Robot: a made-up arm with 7 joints.
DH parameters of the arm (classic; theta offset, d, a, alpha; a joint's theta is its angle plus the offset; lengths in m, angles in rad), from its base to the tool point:
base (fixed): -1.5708 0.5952 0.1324 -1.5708
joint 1: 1.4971 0 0.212 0
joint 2: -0.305 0 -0.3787 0
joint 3: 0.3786 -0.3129 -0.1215 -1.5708
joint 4: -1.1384 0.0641 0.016 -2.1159
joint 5: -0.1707 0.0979 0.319 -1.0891
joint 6: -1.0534 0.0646 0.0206 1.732
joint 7: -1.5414 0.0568 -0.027 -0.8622
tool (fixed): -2.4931 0.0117 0 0
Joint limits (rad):
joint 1: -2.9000..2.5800
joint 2: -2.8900..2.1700
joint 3: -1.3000..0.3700
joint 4: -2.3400..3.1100
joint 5: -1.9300..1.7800
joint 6: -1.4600..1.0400
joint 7: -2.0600..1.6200
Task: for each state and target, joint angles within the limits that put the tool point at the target. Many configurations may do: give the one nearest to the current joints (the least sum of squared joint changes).
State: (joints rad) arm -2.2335 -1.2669 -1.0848 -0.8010 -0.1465 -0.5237 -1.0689
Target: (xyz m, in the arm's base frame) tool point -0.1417 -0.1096 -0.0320
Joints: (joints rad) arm -1.6003 -0.7883 -0.8564 -1.4719 0.5496 -0.7678 -0.9997
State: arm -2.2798 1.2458 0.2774 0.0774 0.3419 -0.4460 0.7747
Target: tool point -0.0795 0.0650 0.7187
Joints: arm -2.5315 1.0566 0.2845 -0.1534 0.1680 -0.4892 0.8070
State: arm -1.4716 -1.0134 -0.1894 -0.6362 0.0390 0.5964 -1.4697
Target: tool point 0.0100 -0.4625 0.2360
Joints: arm -1.4445 -1.2293 0.0234 -0.5487 -0.4207 0.5670 -1.5266
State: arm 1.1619 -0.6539 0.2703 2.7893 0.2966 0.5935 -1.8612
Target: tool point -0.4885 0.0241 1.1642
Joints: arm 0.5394 -0.5554 0.3700 3.1100 -0.2203 -0.1364 -1.9046
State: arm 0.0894 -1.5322 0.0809 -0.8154 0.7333 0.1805 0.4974
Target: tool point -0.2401 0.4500 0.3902
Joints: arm 0.1200 -1.7915 -0.2745 -1.0240 1.3272 0.0499 0.5587
